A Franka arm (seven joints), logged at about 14 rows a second.
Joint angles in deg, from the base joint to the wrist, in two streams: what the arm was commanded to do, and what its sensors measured. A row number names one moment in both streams.
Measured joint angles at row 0:
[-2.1, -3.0, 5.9, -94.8, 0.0, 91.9, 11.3]
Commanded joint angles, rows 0 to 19:
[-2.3, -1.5, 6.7, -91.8, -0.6, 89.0, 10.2]
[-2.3, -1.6, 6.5, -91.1, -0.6, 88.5, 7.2]
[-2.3, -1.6, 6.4, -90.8, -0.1, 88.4, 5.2]
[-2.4, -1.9, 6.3, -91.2, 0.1, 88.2, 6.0]
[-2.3, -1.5, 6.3, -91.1, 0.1, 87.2, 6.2]
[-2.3, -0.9, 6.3, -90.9, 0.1, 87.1, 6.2]
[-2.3, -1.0, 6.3, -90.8, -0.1, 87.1, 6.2]
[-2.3, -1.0, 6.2, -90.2, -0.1, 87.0, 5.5]
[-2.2, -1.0, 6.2, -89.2, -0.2, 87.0, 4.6]
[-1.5, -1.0, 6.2, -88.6, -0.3, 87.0, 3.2]
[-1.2, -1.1, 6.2, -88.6, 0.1, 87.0, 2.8]
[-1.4, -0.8, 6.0, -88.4, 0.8, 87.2, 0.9]
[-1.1, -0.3, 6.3, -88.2, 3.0, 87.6, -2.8]
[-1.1, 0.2, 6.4, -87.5, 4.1, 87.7, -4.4]
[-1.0, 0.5, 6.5, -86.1, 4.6, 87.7, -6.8]
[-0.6, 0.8, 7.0, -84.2, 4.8, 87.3, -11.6]
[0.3, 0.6, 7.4, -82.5, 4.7, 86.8, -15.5]
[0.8, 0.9, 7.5, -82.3, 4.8, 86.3, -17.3]
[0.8, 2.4, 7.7, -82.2, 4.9, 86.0, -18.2]
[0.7, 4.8, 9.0, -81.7, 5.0, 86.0, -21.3]
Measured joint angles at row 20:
[0.3, -0.3, 8.0, -85.1, 4.2, 87.4, -15.9]
